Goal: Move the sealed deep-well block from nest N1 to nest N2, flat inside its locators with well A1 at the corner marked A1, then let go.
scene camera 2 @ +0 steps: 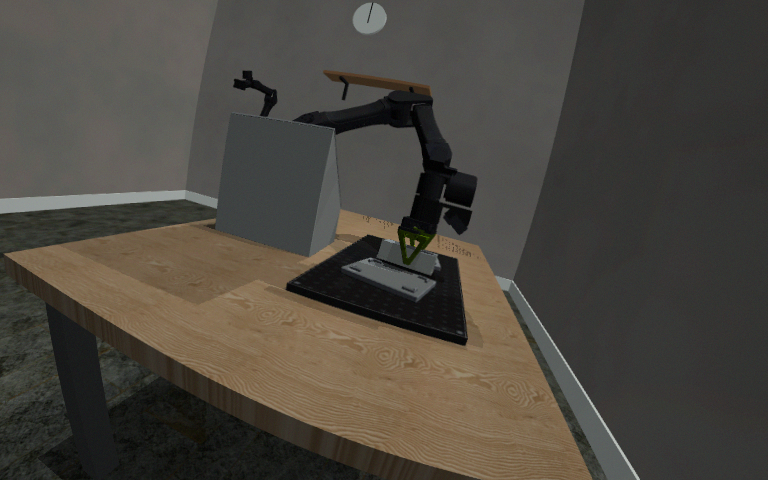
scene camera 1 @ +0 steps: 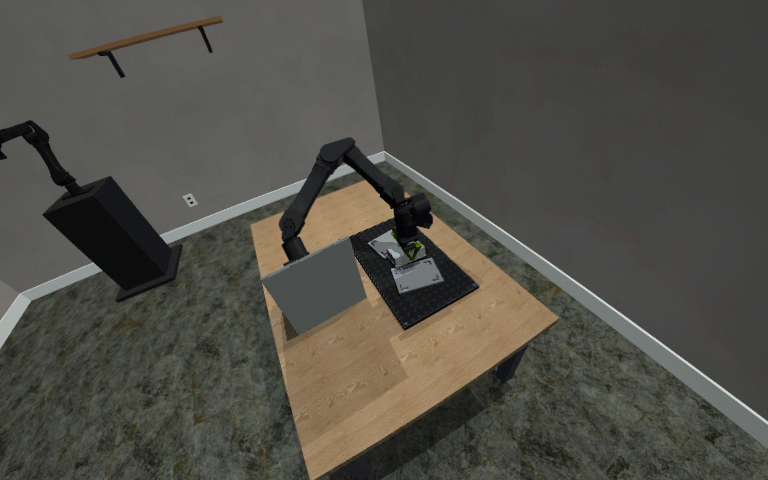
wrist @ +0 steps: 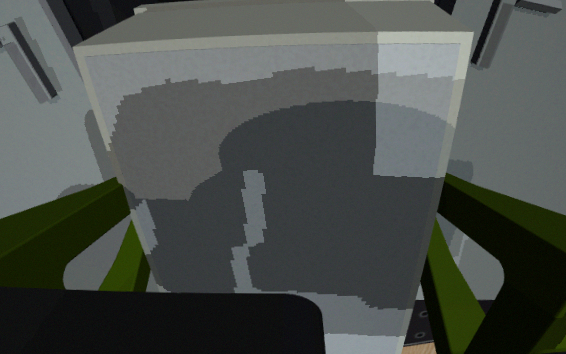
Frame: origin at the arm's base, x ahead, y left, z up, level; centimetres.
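Where they show: gripper, fingertip midpoint: (scene camera 2: 410,261) (scene camera 1: 407,253) (wrist: 283,176); arm's base, origin of the base link: (scene camera 2: 283,156) (scene camera 1: 301,262).
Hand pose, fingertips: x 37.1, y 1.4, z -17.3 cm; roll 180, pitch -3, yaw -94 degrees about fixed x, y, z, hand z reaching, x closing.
Note:
Each offset is from my fingertips to the top centre of the thing. "pt": to the spot under its first point. Level surfaces: height alone.
The sealed deep-well block @(dx -0.7, dy +0.1, dz +3.9 cm) (scene camera 1: 400,257) (scene camera 2: 430,261) (wrist: 281,140) is a pale grey box with a film top. It fills the wrist view. My gripper (scene camera 1: 412,250) (scene camera 2: 409,257) points down and is shut on the block, with its green fingers on the block's two long sides. The block sits between two flat grey nest plates on the black perforated baseplate @(pt dx -4.6, dy -23.6, dz -2.2 cm) (scene camera 1: 430,305) (scene camera 2: 334,286). One nest plate @(dx -1.8, dy +11.2, dz -0.4 cm) (scene camera 1: 378,245) is partly uncovered behind the block. The other nest plate @(dx -2.1, dy -10.3, dz -0.4 cm) (scene camera 1: 417,278) (scene camera 2: 387,278) lies bare just in front of it. I cannot read the A1 mark.
A tall grey wedge-shaped panel (scene camera 1: 315,286) (scene camera 2: 273,181) stands on the wooden table @(dz -3.5 cm) (scene camera 1: 358,381) (scene camera 2: 382,381) beside the baseplate, near the arm's base. Walls stand behind the table. A wooden shelf (scene camera 2: 377,81) hangs on the back wall.

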